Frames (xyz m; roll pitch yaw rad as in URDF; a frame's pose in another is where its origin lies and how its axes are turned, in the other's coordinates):
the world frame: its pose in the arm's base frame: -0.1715 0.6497 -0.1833 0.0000 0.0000 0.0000
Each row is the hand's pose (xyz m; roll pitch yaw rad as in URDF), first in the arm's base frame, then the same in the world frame.
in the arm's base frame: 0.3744 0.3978 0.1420 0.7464 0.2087 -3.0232
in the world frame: 0.5459 -0.2519 0.3253 0.7464 0.2087 -3.0232
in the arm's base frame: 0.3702 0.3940 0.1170 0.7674 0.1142 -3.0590
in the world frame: 0.5417 -0.2557 0.3003 0.7674 0.1142 -3.0590
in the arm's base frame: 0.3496 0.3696 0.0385 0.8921 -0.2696 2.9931
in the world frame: 0.5211 -0.2801 0.2218 0.8921 -0.2696 2.9931
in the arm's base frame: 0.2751 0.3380 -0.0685 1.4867 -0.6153 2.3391
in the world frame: 0.4466 -0.3117 0.1148 1.4867 -0.6153 2.3391
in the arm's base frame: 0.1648 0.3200 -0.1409 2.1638 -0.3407 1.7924
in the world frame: 0.3363 -0.3297 0.0424 2.1638 -0.3407 1.7924
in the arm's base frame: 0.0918 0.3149 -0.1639 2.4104 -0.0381 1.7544
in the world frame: 0.2633 -0.3348 0.0194 2.4104 -0.0381 1.7544
